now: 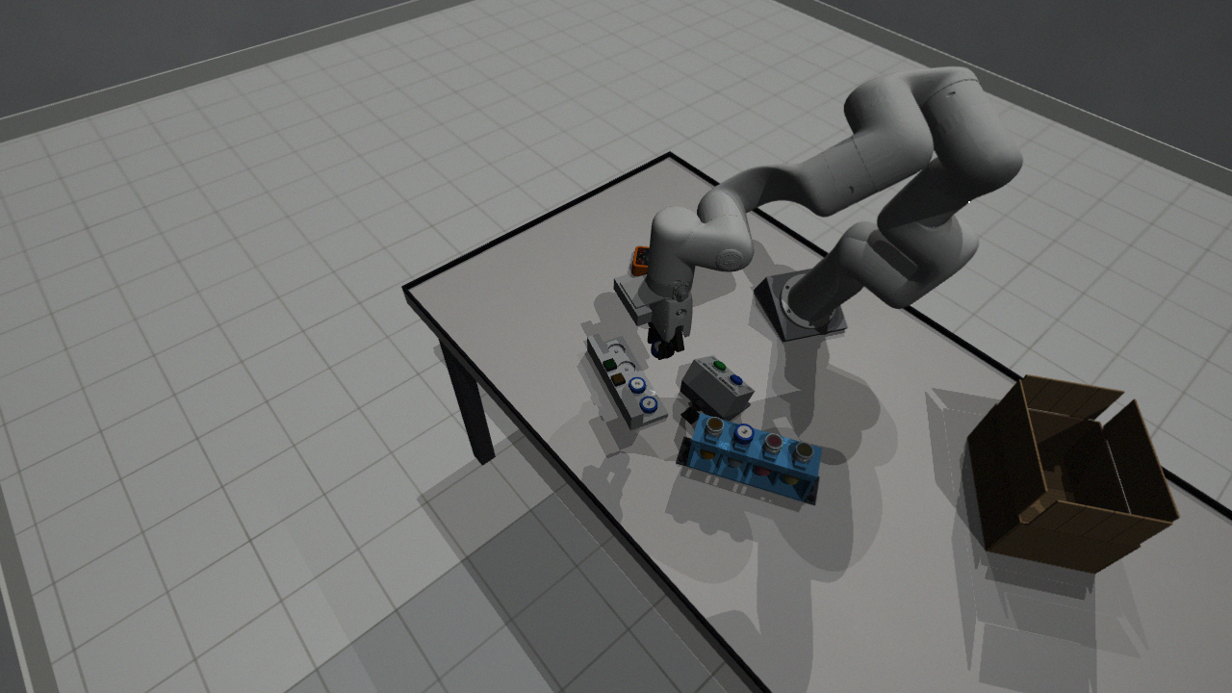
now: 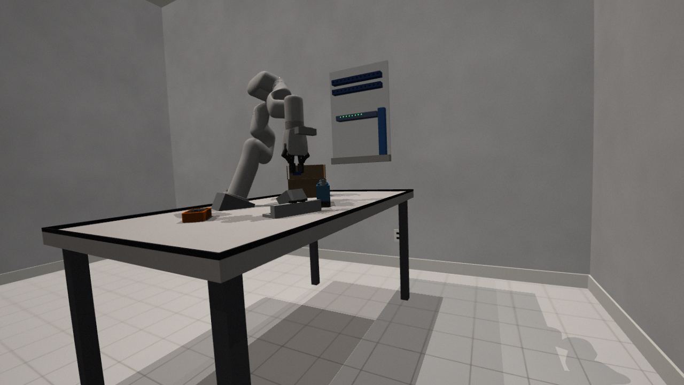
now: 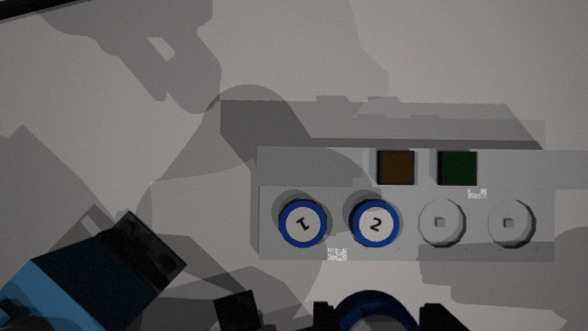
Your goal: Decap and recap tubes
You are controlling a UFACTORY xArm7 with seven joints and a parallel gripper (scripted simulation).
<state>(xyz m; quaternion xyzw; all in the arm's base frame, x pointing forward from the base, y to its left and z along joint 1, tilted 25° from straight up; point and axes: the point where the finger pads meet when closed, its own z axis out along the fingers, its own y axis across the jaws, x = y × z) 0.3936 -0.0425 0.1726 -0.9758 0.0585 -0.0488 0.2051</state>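
Right now my hand is 13 cm past the blue key, 11 cm above it and 8 cm to the right of it. From my hand the other things lie so: cap 2: 16 cm below, 3 cm to the right, 2 cm ahead; cap 1: 16 cm below, 3 cm ahead, 2 cm to the left; cap 4: 2 cm below.
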